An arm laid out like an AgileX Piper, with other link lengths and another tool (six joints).
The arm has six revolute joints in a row. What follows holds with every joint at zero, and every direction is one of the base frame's.
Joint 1 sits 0.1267 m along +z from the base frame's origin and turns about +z.
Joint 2 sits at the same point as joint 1 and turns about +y.
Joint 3 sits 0.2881 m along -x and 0.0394 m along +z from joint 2 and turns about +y.
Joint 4 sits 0.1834 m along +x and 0.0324 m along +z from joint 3 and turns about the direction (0.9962, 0, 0.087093).
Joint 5 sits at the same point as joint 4 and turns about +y.
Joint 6 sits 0.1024 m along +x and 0.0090 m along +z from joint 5 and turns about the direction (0.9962, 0, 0.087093).
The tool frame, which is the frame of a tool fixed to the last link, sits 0.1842 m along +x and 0.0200 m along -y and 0.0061 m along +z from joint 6; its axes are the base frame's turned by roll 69.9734, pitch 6.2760 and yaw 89.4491 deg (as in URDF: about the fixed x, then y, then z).
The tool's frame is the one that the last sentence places.
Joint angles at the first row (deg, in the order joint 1, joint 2, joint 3, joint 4, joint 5, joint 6):
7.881 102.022 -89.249 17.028 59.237 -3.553
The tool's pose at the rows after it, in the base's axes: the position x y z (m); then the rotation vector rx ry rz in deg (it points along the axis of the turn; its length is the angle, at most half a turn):
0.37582 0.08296 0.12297 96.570 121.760 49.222
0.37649 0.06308 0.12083 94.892 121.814 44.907
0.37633 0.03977 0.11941 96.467 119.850 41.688
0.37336 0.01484 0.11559 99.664 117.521 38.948
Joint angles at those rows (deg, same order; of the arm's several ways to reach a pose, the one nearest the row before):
7.882 102.023 -89.251 11.570 60.347 -3.843
7.331 102.022 -89.250 7.888 60.756 -3.660
5.184 102.022 -89.247 5.831 61.351 -3.046
1.956 102.238 -89.000 5.010 62.078 -2.973

